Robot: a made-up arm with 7 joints. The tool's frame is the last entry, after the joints. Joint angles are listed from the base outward.
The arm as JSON. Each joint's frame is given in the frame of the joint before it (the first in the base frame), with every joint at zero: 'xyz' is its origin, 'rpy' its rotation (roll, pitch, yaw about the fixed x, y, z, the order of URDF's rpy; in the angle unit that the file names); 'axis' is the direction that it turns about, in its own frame. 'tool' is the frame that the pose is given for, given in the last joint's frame.
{
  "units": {
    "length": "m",
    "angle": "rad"
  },
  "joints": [
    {
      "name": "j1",
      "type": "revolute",
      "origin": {
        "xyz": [
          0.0,
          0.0,
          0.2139
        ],
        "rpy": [
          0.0,
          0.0,
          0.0
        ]
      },
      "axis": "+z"
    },
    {
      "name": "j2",
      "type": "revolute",
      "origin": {
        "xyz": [
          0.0,
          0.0,
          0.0
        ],
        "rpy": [
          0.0,
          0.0,
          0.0
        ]
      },
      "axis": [
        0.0,
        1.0,
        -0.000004
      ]
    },
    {
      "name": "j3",
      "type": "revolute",
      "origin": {
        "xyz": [
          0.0,
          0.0,
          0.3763
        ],
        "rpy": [
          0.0,
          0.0,
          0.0
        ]
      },
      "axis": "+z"
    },
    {
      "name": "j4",
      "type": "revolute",
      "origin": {
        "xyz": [
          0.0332,
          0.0,
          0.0
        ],
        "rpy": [
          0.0,
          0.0,
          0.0
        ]
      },
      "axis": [
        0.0,
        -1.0,
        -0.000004
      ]
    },
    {
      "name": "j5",
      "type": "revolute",
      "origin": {
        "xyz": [
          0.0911,
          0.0,
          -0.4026
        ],
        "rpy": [
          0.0,
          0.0,
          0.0
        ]
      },
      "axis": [
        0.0,
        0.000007,
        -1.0
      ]
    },
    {
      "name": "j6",
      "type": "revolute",
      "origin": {
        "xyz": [
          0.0,
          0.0,
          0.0
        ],
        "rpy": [
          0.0,
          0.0,
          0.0
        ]
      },
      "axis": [
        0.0,
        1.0,
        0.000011
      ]
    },
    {
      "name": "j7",
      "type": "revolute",
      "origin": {
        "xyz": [
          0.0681,
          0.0,
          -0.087
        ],
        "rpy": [
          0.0,
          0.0,
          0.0
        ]
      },
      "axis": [
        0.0,
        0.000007,
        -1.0
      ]
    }
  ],
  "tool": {
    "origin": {
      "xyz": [
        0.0,
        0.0,
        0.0
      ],
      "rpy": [
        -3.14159,
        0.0,
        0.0
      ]
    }
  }
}
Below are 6 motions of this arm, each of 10 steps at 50 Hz.
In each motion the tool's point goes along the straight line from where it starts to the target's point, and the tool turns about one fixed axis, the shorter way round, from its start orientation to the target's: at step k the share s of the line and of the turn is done. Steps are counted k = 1, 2, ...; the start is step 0. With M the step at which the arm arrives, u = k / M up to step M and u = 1 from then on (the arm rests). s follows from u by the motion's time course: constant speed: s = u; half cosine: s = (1 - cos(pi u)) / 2; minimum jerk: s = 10 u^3 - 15 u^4 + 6 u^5.
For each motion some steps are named. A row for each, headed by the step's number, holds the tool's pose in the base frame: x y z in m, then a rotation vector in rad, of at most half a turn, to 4 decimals.
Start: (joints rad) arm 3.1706 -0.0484 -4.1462 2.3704 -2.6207 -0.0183 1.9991
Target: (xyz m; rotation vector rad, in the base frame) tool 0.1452 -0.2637 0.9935 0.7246 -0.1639 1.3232
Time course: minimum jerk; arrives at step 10
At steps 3, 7, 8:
3: 0.2427 -0.2695 0.9574 0.8621 -0.1158 1.4201
7: 0.1642 -0.2648 0.9865 0.7513 -0.1547 1.3423
8: 0.1520 -0.2641 0.9910 0.7341 -0.1607 1.3300

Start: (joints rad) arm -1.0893 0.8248 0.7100 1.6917 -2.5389 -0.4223 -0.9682
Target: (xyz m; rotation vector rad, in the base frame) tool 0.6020 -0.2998 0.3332 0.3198 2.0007 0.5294
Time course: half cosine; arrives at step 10
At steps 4, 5, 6, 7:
4: 0.5810 -0.3135 0.2927 0.2898 2.1217 0.4338
5: 0.5860 -0.3102 0.3022 0.2971 2.0935 0.4568
6: 0.5909 -0.3070 0.3118 0.3042 2.0650 0.4796
7: 0.5954 -0.3041 0.3204 0.3106 2.0392 0.4998

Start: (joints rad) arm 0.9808 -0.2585 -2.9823 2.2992 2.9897 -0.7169 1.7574
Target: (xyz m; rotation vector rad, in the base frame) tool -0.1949 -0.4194 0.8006 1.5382 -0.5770 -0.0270
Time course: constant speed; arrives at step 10
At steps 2, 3, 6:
2: -0.2394 -0.4419 0.7578 1.6983 -0.5596 -0.2534
3: -0.2338 -0.4391 0.7631 1.6789 -0.5622 -0.2246
6: -0.2171 -0.4307 0.7792 1.6197 -0.5692 -0.1390

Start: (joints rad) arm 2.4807 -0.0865 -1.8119 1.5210 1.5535 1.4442 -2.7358
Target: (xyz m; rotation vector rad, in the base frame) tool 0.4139 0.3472 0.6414 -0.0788 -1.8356 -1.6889
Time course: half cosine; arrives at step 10
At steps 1, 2, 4, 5, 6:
1: 0.3890 0.3587 0.6499 0.0488 -1.7732 -1.6364
2: 0.3908 0.3578 0.6492 0.0397 -1.7778 -1.6403
4: 0.3972 0.3549 0.6471 0.0073 -1.7941 -1.6540
5: 0.4012 0.3531 0.6457 -0.0128 -1.8040 -1.6624
6: 0.4051 0.3513 0.6444 -0.0331 -1.8139 -1.6707

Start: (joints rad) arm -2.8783 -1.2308 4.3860 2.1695 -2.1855 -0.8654 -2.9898
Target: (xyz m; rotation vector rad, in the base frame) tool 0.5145 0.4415 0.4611 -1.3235 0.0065 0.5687
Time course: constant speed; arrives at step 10
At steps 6, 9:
6: 0.5032 0.4683 0.4354 -1.3080 0.0433 0.6572
9: 0.5117 0.4482 0.4547 -1.3198 0.0157 0.5909

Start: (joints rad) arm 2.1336 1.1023 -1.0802 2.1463 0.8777 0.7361 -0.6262
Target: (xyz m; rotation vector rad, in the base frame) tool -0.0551 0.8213 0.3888 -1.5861 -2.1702 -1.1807
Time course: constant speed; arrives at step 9
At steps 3, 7, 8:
3: -0.0761 0.8208 0.3713 -1.5712 -2.2409 -1.0661
7: -0.0621 0.8211 0.3830 -1.5815 -2.1942 -1.1428
8: -0.0586 0.8212 0.3859 -1.5838 -2.1823 -1.1618

